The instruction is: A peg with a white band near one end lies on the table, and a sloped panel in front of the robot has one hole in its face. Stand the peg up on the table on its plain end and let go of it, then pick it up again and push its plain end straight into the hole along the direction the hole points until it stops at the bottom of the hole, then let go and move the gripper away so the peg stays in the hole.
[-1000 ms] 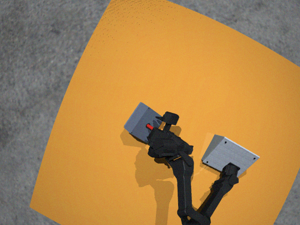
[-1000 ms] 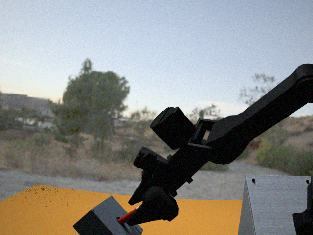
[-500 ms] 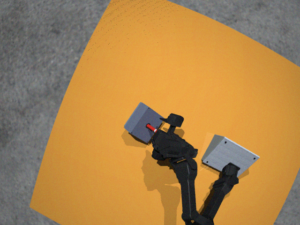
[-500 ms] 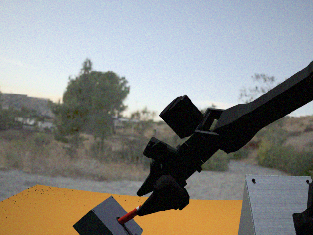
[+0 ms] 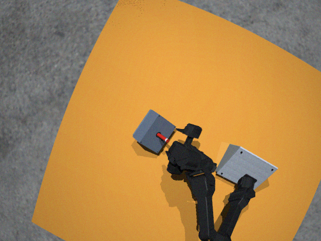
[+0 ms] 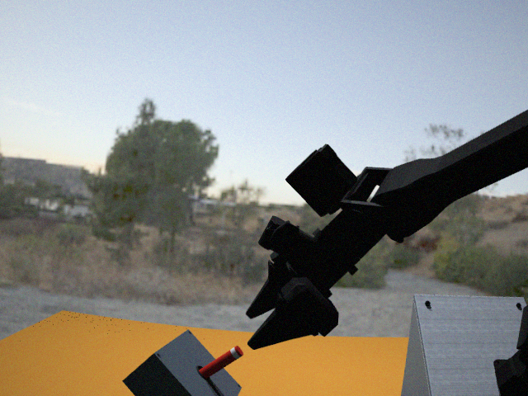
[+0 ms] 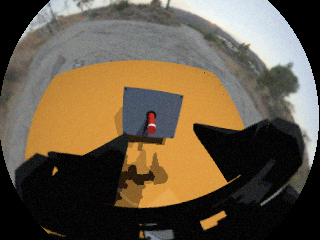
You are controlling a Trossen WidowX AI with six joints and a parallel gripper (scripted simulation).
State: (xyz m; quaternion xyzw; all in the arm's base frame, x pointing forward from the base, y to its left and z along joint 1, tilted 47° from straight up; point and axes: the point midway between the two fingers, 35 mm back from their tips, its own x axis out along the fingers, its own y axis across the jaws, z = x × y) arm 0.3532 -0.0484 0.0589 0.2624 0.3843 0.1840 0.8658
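My gripper tip is 40 mm above the red peg, 30 mm short of it and 10 mm to the right of it. The rest, counted from my gripper tip: grey sloped panel 80 mm below, 70 mm ahead, 10 mm to the left.
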